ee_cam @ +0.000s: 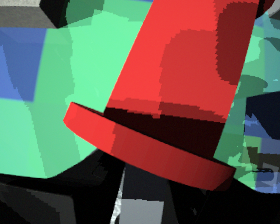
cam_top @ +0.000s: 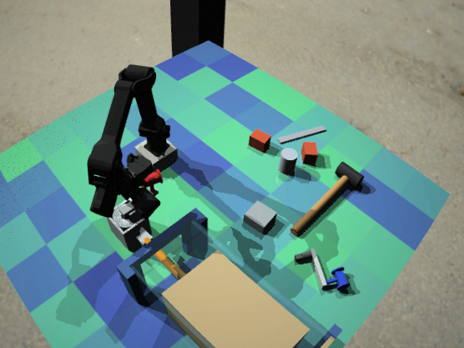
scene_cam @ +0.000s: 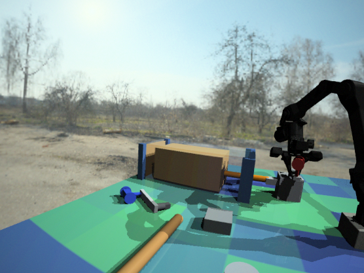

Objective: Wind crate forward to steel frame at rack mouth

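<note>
Now: gripper tip 20 mm below the red-knobbed crank and 10 mm to the left of it. From my gripper tip the other things lie so: grey winch (70 mm to the right, 70 mm below, 20 mm behind); red knob (50 mm above, 30 mm to the left); blue frame (150 mm ahead, 80 mm to the right).
</note>
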